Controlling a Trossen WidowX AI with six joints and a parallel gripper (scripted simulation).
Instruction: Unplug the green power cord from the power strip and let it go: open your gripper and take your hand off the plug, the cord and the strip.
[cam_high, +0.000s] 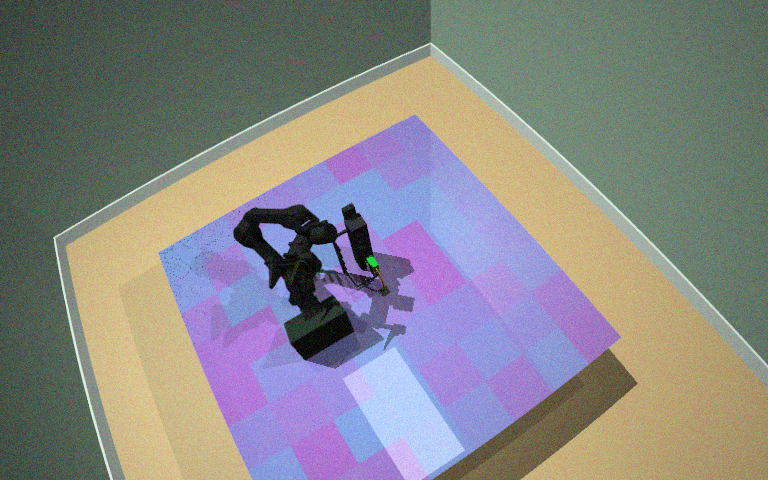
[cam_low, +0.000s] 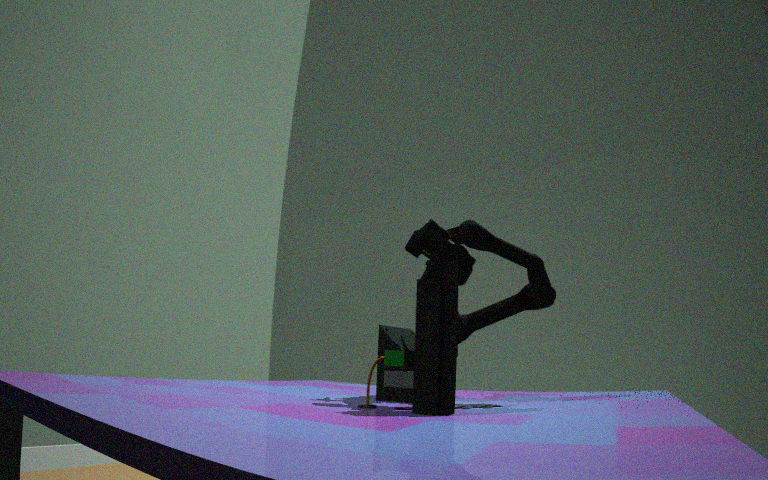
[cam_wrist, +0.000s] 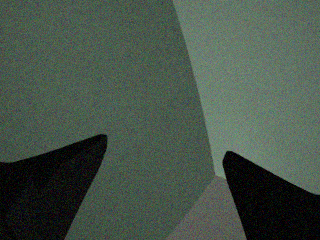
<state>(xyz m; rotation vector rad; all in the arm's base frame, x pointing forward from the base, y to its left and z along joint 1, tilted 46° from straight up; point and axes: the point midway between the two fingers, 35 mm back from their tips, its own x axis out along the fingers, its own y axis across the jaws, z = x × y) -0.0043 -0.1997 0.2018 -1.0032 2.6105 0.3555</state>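
Right now my gripper tip is 300 mm short of the green plug, 270 mm above it and 90 mm to the right of it.
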